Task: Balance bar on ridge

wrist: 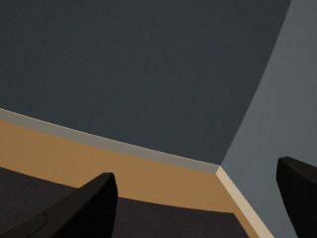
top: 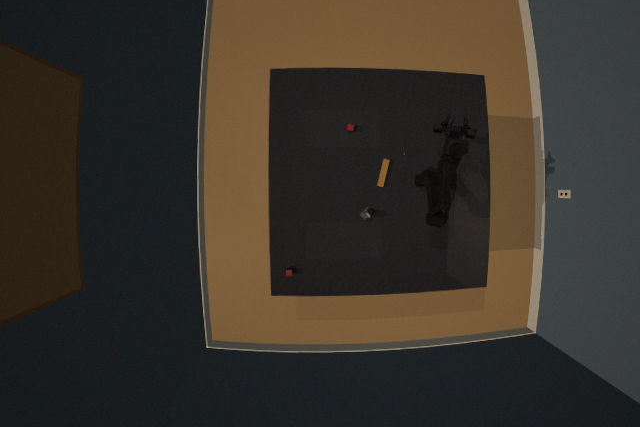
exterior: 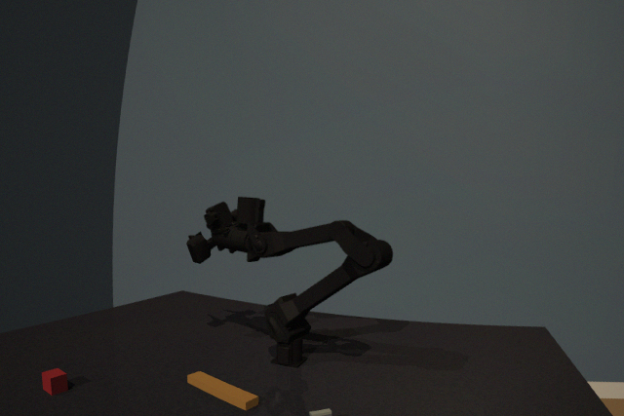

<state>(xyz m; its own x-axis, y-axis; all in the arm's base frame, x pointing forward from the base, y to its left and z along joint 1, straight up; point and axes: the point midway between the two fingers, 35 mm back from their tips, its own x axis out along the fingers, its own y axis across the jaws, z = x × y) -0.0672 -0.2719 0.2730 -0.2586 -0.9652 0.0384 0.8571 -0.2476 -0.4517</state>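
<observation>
Now: gripper tip 29 cm short of the orange bar, 27 cm above it and 26 cm to the right of it.
</observation>
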